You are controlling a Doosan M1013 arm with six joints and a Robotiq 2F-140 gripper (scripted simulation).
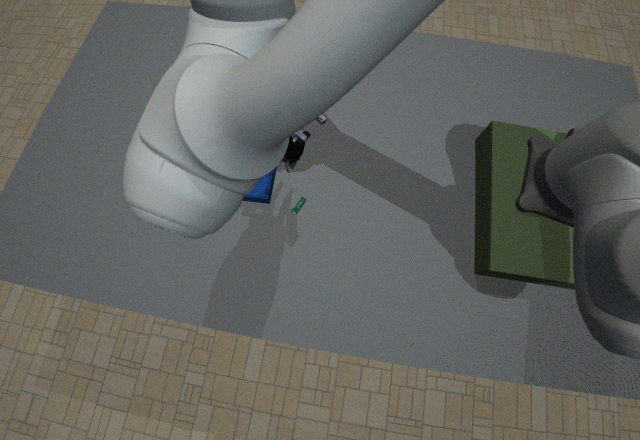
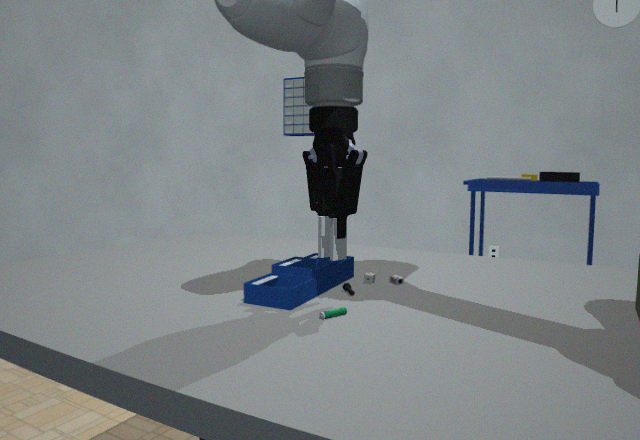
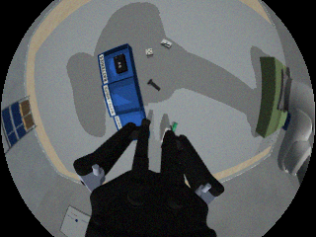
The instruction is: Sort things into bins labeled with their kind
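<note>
Now: hand 5 cm past the green thing, 6 cm to the right of it and 10 cm above it. From my hand the other things lie so: white piece (3 cm ahead, 15 cm to the right, 10 cm below); black thing (2 cm ahead, 7 cm to the right, 10 cm below).
</note>
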